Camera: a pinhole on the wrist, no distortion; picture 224 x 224 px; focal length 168.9 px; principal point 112.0 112.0 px. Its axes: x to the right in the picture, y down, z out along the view. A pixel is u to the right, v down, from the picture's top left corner.
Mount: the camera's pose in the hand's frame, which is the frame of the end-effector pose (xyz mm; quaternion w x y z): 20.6 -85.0 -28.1 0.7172 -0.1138 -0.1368 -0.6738
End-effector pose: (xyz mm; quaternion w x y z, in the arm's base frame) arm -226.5 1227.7 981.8 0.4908 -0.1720 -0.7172 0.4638
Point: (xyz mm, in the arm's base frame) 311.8 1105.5 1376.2
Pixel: behind the camera
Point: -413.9 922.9 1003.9
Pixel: 199 39
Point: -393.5 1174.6 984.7
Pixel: 101 136
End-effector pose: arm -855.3 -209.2 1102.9 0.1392 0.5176 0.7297 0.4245
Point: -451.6 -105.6 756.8
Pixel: 142 61
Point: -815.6 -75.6 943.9
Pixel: 175 151
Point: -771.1 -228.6 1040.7
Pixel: 51 15
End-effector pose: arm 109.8 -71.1 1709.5 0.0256 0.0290 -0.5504 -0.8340
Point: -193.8 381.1 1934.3
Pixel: 144 193
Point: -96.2 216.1 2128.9
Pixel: 64 169
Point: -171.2 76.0 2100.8
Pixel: 24 217
